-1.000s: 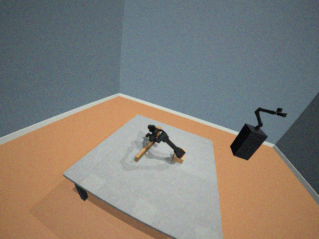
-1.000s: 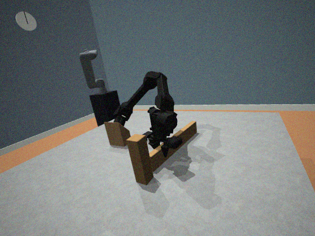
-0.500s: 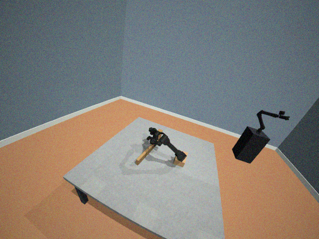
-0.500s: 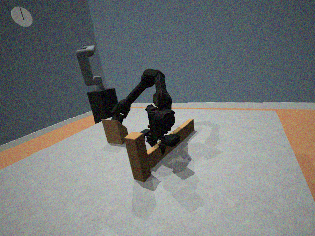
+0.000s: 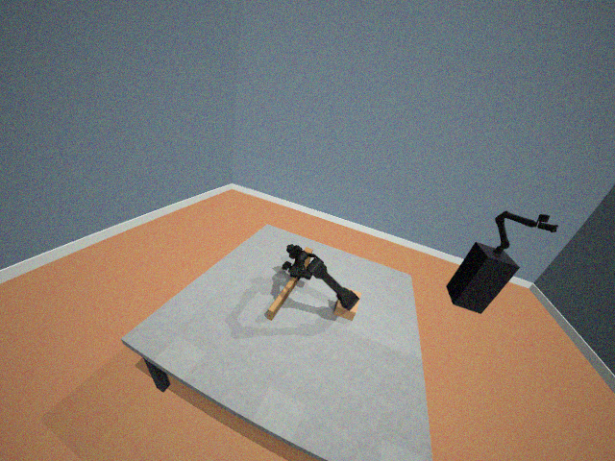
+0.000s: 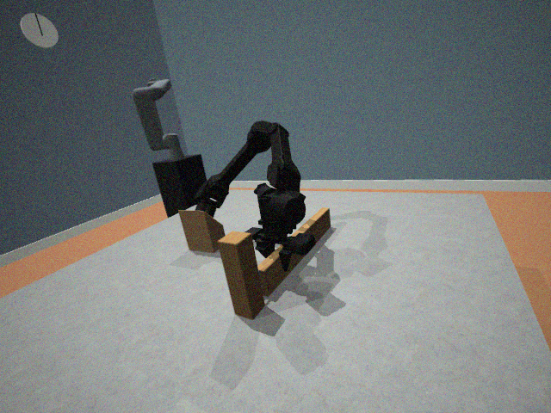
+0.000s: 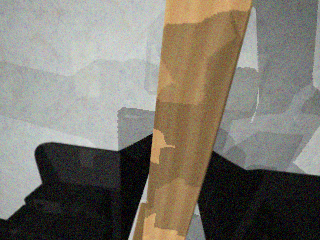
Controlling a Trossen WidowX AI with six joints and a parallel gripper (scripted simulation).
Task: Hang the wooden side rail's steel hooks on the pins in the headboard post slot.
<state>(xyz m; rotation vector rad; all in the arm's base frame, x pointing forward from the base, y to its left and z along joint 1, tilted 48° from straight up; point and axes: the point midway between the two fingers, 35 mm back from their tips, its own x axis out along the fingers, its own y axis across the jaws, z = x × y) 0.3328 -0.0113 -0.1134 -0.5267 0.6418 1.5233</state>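
My gripper tip is now 130 mm to the left of the headboard post, 60 mm below it and 10 mm past it.
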